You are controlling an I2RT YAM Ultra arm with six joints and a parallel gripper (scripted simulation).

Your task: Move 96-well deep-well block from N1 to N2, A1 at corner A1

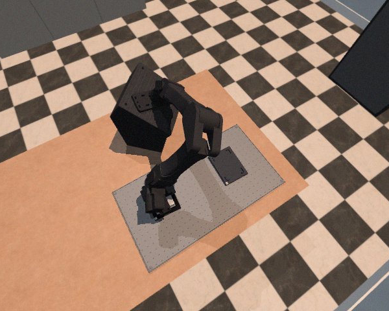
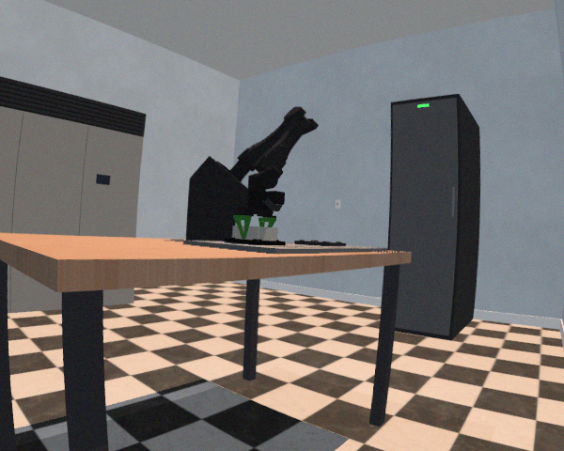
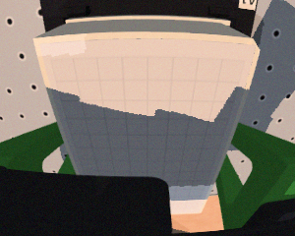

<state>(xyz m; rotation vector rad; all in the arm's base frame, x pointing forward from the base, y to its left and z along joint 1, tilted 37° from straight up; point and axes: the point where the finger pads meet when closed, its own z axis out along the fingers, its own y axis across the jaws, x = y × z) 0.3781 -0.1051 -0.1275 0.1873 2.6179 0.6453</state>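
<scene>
Now: hand 10 mm below the deep-well block. From my hand the other things lie so: plate nest N1: 340 mm to the left, 20 mm below, 10 mm ahead; then plate nest N2: 20 mm below.
</scene>
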